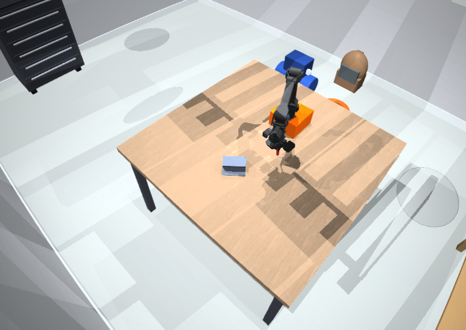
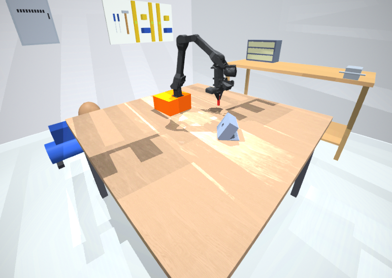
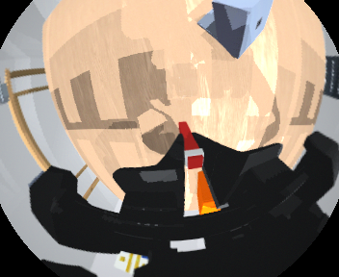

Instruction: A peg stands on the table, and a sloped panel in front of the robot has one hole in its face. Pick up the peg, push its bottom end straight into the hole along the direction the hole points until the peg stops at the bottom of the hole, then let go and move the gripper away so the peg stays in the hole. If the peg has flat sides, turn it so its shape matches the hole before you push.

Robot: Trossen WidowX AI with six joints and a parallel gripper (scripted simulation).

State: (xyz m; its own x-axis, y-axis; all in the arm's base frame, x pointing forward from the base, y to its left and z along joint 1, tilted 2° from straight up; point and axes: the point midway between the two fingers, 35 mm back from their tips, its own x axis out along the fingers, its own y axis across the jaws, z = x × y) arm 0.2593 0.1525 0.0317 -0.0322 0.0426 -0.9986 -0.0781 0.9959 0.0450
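Right now the grey-blue sloped panel is 20 cm ahead of my gripper tip, 13 cm to the right of it and 7 cm below it. The rest, counted from my gripper tip: red peg (2 cm above).
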